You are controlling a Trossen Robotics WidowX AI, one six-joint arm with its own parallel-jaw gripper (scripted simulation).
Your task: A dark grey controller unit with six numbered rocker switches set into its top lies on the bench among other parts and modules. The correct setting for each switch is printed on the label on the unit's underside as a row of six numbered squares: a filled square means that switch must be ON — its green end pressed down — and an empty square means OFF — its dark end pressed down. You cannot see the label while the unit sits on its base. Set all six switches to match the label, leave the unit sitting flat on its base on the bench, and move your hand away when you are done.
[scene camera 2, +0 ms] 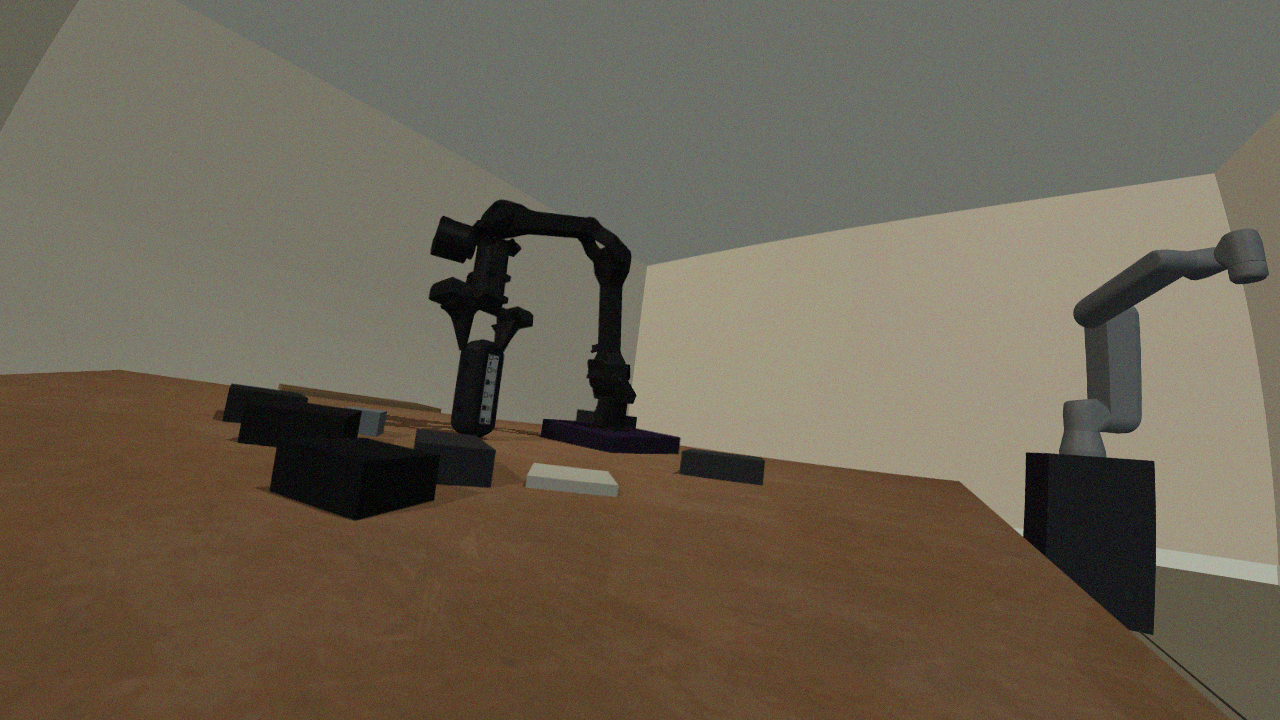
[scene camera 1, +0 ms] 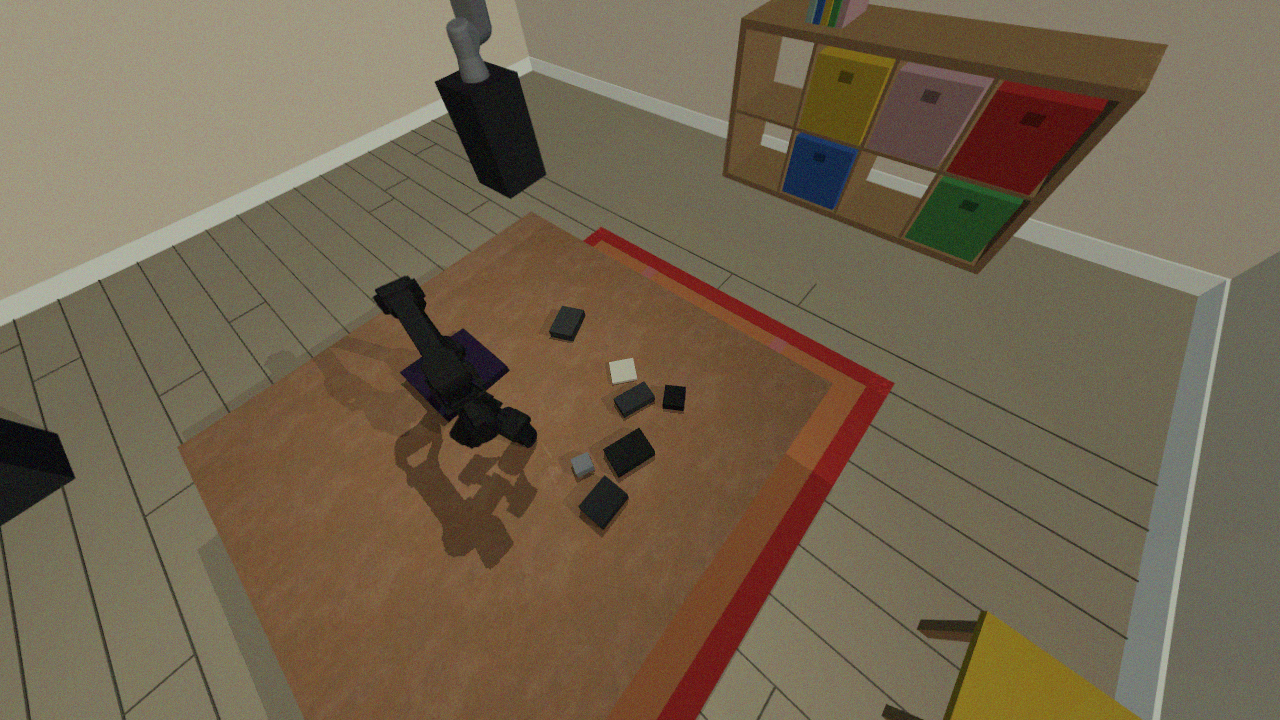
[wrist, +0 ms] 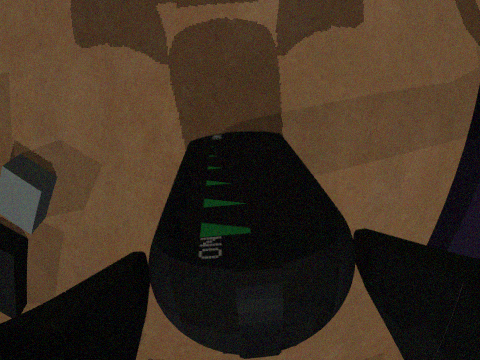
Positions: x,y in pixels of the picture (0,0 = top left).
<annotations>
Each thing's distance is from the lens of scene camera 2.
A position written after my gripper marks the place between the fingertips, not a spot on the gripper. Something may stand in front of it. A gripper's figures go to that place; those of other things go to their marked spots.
my gripper (scene camera 2: 480,355): 0.66 m
white tile (scene camera 2: 559,478): 0.32 m
light grey cube (scene camera 2: 372,422): 0.52 m
The marked spots on the light grey cube and the white tile are 0.28 m apart.
</annotations>
